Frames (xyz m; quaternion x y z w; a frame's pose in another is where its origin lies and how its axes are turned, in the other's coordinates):
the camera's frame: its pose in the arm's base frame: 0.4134 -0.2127 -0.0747 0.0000 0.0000 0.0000 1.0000
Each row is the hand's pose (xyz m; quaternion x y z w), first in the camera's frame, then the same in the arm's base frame.
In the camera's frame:
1: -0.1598 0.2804 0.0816 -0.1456 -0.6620 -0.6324 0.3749
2: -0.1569 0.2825 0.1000 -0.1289 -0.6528 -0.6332 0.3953
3: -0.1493 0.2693 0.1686 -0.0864 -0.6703 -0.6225 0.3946
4: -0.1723 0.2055 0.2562 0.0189 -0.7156 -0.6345 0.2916
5: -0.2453 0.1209 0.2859 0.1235 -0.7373 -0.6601 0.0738
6: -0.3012 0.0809 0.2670 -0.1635 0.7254 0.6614 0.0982
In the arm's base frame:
1: 0.2536 0.0677 0.0069 -0.1456 -0.6620 -0.6324 0.3749
2: 0.2565 0.0698 0.0253 -0.1289 -0.6528 -0.6332 0.3953
3: 0.2641 0.0566 0.0939 -0.0864 -0.6703 -0.6225 0.3946
4: 0.2411 -0.0072 0.1815 0.0189 -0.7156 -0.6345 0.2916
5: 0.1681 -0.0918 0.2112 0.1235 -0.7373 -0.6601 0.0738
6: 0.1122 -0.1318 0.1923 -0.1635 0.7254 0.6614 0.0982

